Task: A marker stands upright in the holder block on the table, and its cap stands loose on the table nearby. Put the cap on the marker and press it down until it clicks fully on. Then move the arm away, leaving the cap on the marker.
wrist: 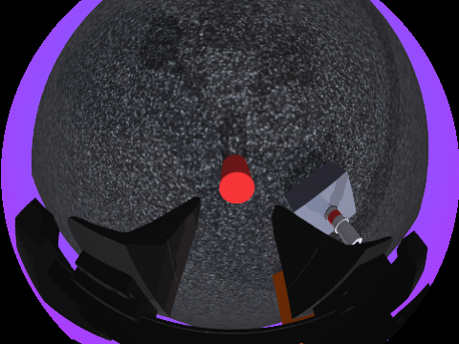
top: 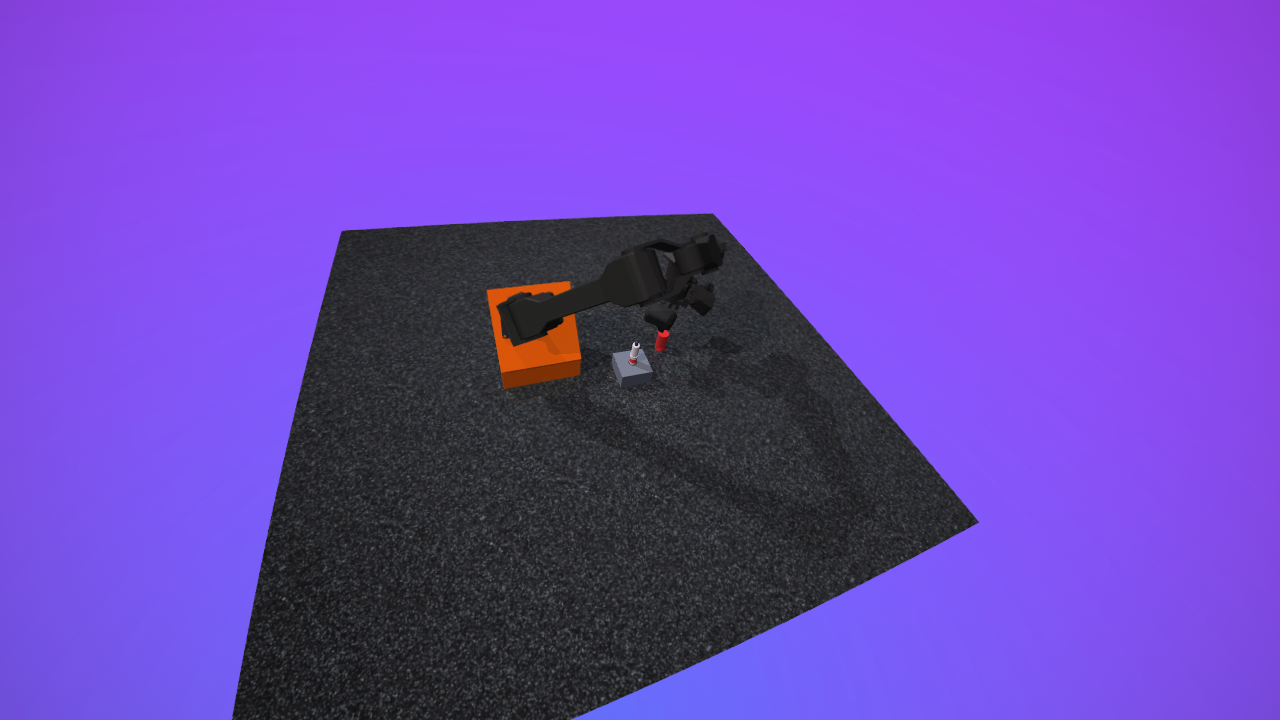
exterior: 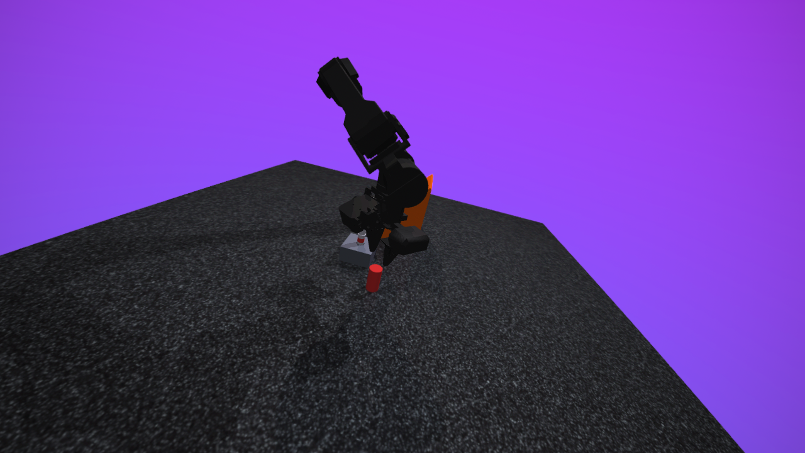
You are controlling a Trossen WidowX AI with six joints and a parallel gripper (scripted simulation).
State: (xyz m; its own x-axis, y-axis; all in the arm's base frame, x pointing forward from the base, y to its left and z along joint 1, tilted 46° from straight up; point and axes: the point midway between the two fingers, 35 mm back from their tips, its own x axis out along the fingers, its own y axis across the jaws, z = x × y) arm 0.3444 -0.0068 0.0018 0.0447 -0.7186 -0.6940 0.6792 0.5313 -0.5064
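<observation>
The red cap is 5 cm below my gripper tip. Round my gripper tip: grey holder block 10 cm behind, 7 cm to the right, 6 cm below.
</observation>
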